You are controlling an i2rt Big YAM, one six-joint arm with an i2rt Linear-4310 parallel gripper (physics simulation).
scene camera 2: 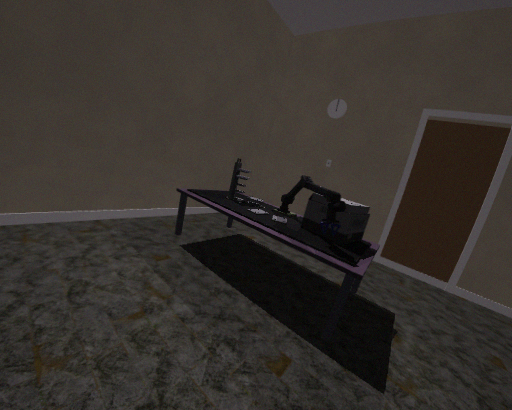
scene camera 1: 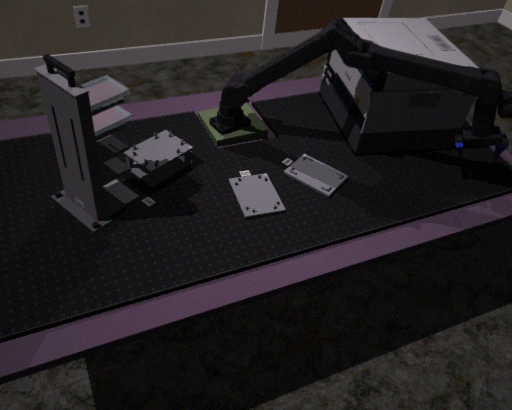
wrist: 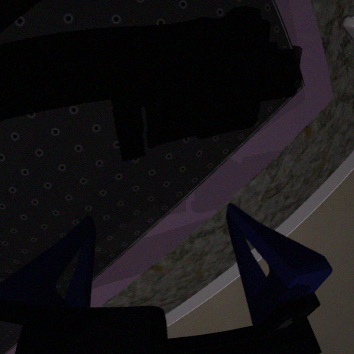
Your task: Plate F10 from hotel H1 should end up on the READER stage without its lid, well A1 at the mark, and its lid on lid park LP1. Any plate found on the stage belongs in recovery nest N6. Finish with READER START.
Scene:
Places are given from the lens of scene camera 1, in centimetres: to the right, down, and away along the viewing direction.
plate reader (scene camera 1: 377, 112): 37, -28, 149
grey lid park pads (scene camera 1: 256, 195): 0, -3, 140
The marked spots on the plate reader and the grey lid park pads are 46 cm apart.

